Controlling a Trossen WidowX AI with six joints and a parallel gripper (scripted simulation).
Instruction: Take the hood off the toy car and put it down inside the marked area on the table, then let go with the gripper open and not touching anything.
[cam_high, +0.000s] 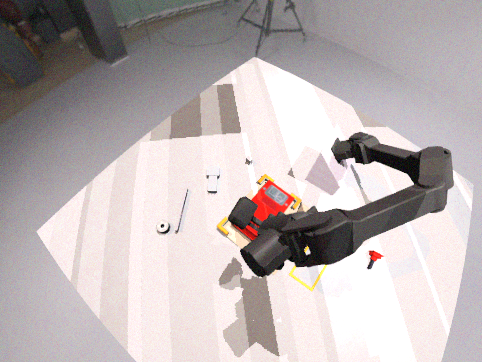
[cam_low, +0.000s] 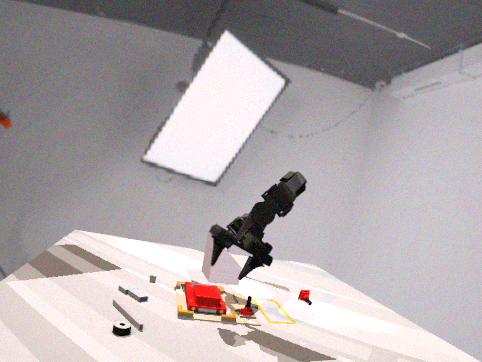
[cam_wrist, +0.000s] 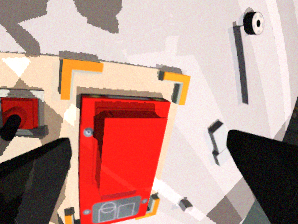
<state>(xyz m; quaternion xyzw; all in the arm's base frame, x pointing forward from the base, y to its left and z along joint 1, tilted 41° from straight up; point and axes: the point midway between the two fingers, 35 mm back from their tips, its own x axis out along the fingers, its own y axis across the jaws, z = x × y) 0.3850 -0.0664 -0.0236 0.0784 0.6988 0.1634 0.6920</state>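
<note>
Right now the hood is 70 mm behind my gripper tip, 20 mm to the right of it and 90 mm below it. Round my gripper tip: metal rod: 40 mm ahead, 240 mm to the right, 120 mm below.
</note>
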